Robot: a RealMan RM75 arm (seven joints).
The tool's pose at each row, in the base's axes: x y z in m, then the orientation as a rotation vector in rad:
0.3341, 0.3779, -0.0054, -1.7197, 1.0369, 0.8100
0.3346, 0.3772, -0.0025, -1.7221, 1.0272, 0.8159
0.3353, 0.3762, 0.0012, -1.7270, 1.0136, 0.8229
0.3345, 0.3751, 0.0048, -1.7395, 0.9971, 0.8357
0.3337, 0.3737, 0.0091, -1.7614, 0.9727, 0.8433
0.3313, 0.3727, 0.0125, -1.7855, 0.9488, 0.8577
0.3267, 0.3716, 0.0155, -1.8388, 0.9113, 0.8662
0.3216, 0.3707, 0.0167, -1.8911, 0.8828, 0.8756
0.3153, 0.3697, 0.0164, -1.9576, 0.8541, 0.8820
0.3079, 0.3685, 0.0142, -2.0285, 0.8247, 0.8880
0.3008, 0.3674, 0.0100, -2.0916, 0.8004, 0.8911
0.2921, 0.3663, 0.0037, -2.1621, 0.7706, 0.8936
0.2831, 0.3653, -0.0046, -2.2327, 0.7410, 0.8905
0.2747, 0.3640, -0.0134, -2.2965, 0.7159, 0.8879
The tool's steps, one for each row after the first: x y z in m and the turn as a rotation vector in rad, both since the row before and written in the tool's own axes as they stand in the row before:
-0.0021, -0.0014, -0.0017, -0.0053, -0.0066, -0.0042
-0.0026, -0.0018, -0.0022, -0.0080, -0.0078, -0.0068
-0.0032, -0.0004, -0.0022, -0.0172, -0.0081, -0.0071
-0.0037, -0.0006, -0.0027, -0.0223, -0.0049, -0.0161
-0.0037, 0.0011, -0.0018, -0.0277, -0.0065, -0.0127
-0.0044, 0.0032, -0.0013, -0.0488, 0.0048, -0.0276
-0.0033, 0.0042, -0.0003, -0.0482, 0.0084, -0.0199
-0.0027, 0.0057, 0.0007, -0.0585, 0.0172, -0.0214
-0.0018, 0.0074, 0.0019, -0.0623, 0.0196, -0.0211
-0.0003, 0.0077, 0.0032, -0.0546, 0.0196, -0.0173
0.0003, 0.0094, 0.0053, -0.0611, 0.0217, -0.0204
0.0013, 0.0099, 0.0071, -0.0590, 0.0250, -0.0209
0.0017, 0.0095, 0.0075, -0.0538, 0.0230, -0.0165

